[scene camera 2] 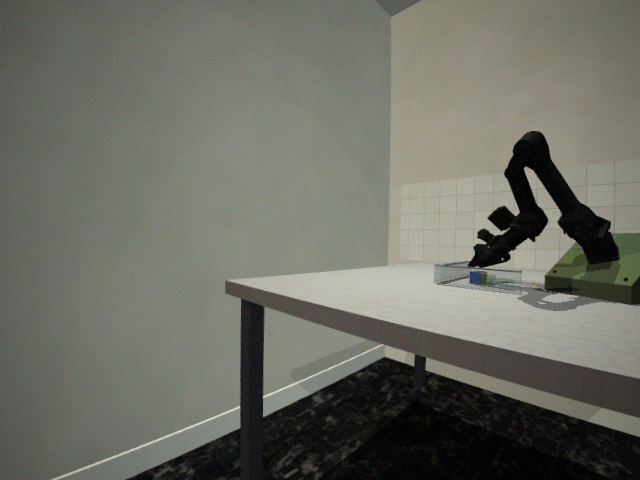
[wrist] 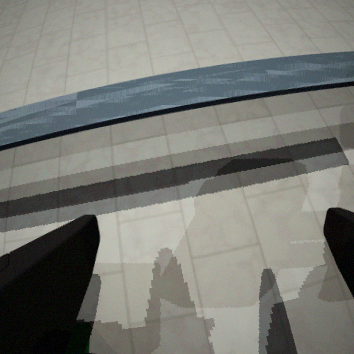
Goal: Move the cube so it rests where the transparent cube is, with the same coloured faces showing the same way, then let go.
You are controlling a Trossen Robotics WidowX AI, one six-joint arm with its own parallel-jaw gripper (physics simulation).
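Seen in the pictures: gripper, fingertip midpoint: (wrist: 214, 224); arm's base at its link origin: (scene camera 2: 604, 255).
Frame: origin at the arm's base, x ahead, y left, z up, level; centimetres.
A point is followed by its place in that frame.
The cube (scene camera 2: 478, 277) sits low inside the clear-walled box, with a blue face and a green-yellow face showing in the scene view. In the wrist view a small dark green patch (wrist: 81, 336) @[x 31.9, y 7.9, z -9.7 cm] shows at the lower left, partly behind the left finger; it looks like part of the cube. A faint pale green shape (scene camera 2: 491, 279) @[x 21.8, y 20.3, z -7.7 cm] just right of the cube may be the transparent cube, but its faces cannot be made out. My gripper (scene camera 2: 471, 264) @[x 35.9, y 2.2, z -6.2 cm] (wrist: 214, 224) @[x 35.9, y 2.2, z -6.2 cm] is open and empty, tilted downward above the cube, with its fingers wide apart.
The clear box wall (scene camera 2: 445, 273) @[x 34.8, y 22.8, z -7.3 cm] (wrist: 175, 94) @[x 40.7, y 3.5, z -4.8 cm] crosses beyond the fingertips in the wrist view. The box stands on the pale table (scene camera 2: 361, 294) @[x 36.2, y 57.0, z -10.8 cm]. The arm is mounted on a green sloped block (scene camera 2: 584, 283) @[x 2.7, y 8.2, z -7.4 cm] at the right. A tiled wall (scene camera 2: 429, 222) stands behind.
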